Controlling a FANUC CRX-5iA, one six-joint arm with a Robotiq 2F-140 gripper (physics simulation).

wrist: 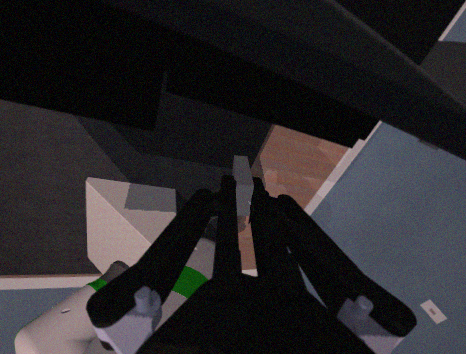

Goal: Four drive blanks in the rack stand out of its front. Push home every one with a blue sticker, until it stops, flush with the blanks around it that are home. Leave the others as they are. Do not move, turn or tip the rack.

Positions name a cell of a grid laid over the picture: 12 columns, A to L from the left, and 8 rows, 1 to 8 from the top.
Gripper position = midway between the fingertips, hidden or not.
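You'd see my gripper (G4) here, and there's a drive rack (I2) in the picture as well.
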